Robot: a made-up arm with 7 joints. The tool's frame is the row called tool. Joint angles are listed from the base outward. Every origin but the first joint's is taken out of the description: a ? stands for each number. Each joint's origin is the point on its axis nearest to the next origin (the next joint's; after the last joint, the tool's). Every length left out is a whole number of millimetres.
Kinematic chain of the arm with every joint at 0, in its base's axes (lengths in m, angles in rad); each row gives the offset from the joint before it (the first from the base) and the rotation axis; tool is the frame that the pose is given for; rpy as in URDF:
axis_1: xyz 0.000 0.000 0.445 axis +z
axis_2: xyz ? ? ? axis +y
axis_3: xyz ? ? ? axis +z
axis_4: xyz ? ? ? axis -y
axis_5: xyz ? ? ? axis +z
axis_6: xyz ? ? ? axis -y
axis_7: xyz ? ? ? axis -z
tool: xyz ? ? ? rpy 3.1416 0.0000 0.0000
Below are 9 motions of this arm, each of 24 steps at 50 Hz.
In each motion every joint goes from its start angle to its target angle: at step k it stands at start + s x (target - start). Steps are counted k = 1, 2, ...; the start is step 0. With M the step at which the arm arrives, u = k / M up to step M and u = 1 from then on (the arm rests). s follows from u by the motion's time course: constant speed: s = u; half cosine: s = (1 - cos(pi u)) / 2; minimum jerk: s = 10 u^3 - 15 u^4 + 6 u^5.
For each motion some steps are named. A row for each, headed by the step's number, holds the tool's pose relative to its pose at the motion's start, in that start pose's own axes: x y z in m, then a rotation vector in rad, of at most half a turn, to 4 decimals.
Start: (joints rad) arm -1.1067 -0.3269 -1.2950 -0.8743 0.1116 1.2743 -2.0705
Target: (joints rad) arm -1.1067 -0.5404 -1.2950 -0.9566 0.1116 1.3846 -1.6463
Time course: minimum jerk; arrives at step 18
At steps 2, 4, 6, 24:
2: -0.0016 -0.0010 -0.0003 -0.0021 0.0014 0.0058
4: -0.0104 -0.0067 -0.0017 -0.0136 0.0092 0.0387
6: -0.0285 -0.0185 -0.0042 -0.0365 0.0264 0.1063
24: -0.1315 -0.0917 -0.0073 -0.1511 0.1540 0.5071

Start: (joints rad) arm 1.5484 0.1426 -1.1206 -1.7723 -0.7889 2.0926 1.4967
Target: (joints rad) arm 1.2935 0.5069 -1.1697 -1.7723 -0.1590 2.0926 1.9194
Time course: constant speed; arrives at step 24
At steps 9, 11, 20, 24:
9: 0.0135 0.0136 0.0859 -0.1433 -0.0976 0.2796
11: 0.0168 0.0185 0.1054 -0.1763 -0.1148 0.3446
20: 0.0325 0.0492 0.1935 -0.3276 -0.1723 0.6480
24: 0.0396 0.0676 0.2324 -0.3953 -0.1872 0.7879

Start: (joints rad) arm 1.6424 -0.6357 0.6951 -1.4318 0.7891 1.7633 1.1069
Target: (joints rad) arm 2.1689 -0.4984 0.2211 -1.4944 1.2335 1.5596 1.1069
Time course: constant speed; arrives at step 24
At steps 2, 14, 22, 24:
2: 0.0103 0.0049 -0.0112 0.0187 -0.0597 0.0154
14: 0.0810 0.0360 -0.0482 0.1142 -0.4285 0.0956
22: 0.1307 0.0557 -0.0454 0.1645 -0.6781 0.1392
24: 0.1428 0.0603 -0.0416 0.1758 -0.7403 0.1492

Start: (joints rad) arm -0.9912 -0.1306 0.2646 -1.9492 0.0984 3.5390 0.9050
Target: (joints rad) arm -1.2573 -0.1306 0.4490 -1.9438 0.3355 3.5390 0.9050
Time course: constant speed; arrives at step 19
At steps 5, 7, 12, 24:
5: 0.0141 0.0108 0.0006 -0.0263 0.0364 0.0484
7: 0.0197 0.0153 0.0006 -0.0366 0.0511 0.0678
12: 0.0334 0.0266 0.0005 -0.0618 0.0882 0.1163
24: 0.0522 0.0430 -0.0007 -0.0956 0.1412 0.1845

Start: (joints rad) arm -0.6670 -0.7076 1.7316 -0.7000 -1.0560 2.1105 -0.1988
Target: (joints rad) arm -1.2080 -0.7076 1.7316 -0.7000 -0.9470 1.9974 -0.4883
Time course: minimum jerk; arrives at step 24
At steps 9, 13, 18, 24:
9: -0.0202 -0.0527 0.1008 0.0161 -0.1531 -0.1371
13: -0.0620 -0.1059 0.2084 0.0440 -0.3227 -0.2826
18: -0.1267 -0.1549 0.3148 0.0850 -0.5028 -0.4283
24: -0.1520 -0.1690 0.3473 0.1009 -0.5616 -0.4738

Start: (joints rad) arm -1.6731 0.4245 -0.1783 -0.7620 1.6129 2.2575 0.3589
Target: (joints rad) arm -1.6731 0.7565 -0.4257 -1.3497 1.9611 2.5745 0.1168
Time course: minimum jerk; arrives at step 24
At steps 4, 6, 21, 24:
4: 0.0144 0.0215 -0.0006 -0.0099 0.0222 0.0191
6: 0.0406 0.0632 -0.0036 -0.0296 0.0661 0.0550
21: 0.1948 0.5814 -0.2497 -0.3823 0.7483 0.4192
24: 0.1942 0.5892 -0.2570 -0.3905 0.7622 0.4240

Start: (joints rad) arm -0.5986 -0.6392 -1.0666 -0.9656 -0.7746 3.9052 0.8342
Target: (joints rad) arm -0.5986 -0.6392 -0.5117 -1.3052 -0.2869 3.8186 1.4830
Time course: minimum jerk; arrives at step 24
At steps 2, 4, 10, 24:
2: -0.0009 -0.0008 0.0003 -0.0005 0.0005 0.0082
4: -0.0059 -0.0054 0.0021 -0.0037 0.0035 0.0574
10: -0.0547 -0.0609 0.0191 -0.0331 0.0192 0.5591
24: -0.1296 -0.2232 0.0387 -0.1101 -0.0430 1.5862

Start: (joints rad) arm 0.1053 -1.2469 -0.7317 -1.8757 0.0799 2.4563 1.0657
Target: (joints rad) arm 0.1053 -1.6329 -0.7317 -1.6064 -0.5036 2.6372 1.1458
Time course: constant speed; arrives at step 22
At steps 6, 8, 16, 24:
6: 0.0195 -0.0294 -0.1134 0.1575 0.1315 -0.0616
8: 0.0262 -0.0343 -0.1522 0.2093 0.1782 -0.0782
16: 0.0540 -0.0300 -0.3076 0.4089 0.3781 -0.1261
24: 0.0748 -0.0021 -0.4203 0.5468 0.5404 -0.1430

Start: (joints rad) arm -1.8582 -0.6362 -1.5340 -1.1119 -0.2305 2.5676 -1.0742
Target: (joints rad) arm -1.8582 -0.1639 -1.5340 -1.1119 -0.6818 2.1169 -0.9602
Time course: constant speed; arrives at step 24
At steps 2, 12, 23, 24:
2: 0.0304 -0.0126 0.0019 0.0177 -0.0398 -0.0606
12: 0.1673 -0.0944 0.0142 0.0686 -0.2687 -0.3466
23: 0.2841 -0.2105 0.0322 0.0409 -0.5631 -0.6224
24: 0.2928 -0.2219 0.0339 0.0336 -0.5912 -0.6452

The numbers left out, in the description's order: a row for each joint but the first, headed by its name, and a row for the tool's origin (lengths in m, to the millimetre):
axis_2: 0.000 0.000 0.000
axis_3: 0.000 0.000 0.262
axis_4: 0.054 0.000 0.000
axis_5: -0.129 0.000 0.601
axis_6: 0.000 0.000 0.000
axis_7: 0.111 0.000 0.000
tool: 0.000 0.000 0.000

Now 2 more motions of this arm.
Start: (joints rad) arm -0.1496 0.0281 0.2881 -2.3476 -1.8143 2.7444 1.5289
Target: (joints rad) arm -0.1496 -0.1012 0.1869 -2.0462 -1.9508 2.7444 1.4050
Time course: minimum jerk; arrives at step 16
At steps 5, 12, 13, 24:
5: 0.0387 0.0274 -0.0034 -0.0402 0.0687 -0.0109
12: 0.1803 0.1479 -0.0497 -0.2332 0.3250 -0.0606
13: 0.1901 0.1576 -0.0553 -0.2500 0.3432 -0.0647
24: 0.1986 0.1663 -0.0607 -0.2653 0.3593 -0.0683

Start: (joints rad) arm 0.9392 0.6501 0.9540 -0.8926 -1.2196 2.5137 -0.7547
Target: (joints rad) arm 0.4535 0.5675 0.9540 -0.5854 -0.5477 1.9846 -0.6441
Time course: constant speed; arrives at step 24
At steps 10, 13, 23, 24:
10: -0.2082 0.1134 -0.0253 0.0974 -0.2268 0.3860
13: -0.2688 0.1404 -0.0462 0.1206 -0.2751 0.4999
23: -0.4496 0.2072 -0.1533 0.1803 -0.3677 0.8587
24: -0.4653 0.2120 -0.1667 0.1849 -0.3713 0.8920

